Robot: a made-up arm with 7 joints.
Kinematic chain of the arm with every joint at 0, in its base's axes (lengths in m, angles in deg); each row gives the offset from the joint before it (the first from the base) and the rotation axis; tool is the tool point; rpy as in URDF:
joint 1: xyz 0 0 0.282 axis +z
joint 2: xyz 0 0 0 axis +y
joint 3: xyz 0 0 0.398 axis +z
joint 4: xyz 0.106 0 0 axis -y
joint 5: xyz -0.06 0 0.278 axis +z
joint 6: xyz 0 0 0 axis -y
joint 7: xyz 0.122 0 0 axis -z
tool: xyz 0 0 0 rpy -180 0 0
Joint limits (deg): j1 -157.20..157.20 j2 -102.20..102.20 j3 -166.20..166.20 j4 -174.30..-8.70 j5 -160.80..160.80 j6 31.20..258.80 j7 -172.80..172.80
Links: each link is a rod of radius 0.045 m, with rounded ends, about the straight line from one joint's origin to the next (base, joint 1, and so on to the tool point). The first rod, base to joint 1, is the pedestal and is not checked.
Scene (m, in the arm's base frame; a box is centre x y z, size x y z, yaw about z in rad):
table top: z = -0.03
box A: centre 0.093 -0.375 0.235 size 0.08 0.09 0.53 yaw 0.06
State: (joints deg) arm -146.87 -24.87 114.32 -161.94 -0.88 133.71 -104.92
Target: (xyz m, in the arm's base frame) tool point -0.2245 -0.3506 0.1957
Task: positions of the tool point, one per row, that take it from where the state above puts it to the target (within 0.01 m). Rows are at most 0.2 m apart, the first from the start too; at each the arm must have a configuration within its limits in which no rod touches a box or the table.
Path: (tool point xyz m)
1: 0.3152 -0.2517 0.3584
2: 0.2918 -0.3032 0.4327
3: 0.2622 -0.3198 0.5206
4: 0.2373 -0.2966 0.6100
5: 0.1038 -0.3368 0.6948
6: -0.0640 -0.3603 0.7340
7: -0.2447 -0.3588 0.7212
8: -0.4156 -0.3277 0.6601
9: -0.4140 -0.3702 0.5140
10: -0.3747 -0.3873 0.3802
11: -0.3074 -0.3797 0.2714
12: -0.2245 -0.3506 0.1957

